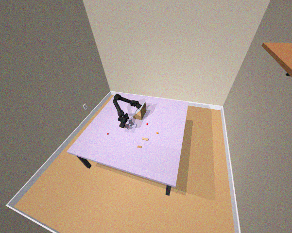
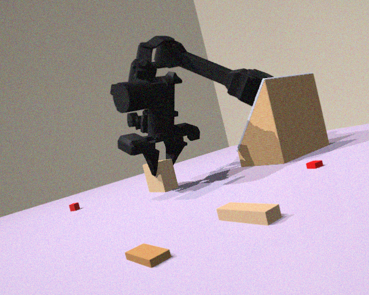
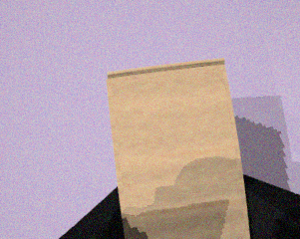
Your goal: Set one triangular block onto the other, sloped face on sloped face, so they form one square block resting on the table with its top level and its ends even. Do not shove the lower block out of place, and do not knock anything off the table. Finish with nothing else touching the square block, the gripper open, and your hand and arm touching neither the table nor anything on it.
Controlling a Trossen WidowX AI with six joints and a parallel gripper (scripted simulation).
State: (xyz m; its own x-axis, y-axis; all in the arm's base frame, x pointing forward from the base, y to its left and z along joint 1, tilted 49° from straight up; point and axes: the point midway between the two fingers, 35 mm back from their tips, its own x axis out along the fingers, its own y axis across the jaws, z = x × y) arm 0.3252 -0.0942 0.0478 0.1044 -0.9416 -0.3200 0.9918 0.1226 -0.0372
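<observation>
Now: gripper tip 1 cm to the right of the triangular wooden block and 1 cm below it. From my gripper tip the other things lie so: flat tan block 36 cm to the left, 8 cm ahead, 3 cm below; dark flat tile 34 cm to the left, 21 cm ahead, 4 cm below; orange cube 47 cm to the left, 6 cm behind, 4 cm below.
</observation>
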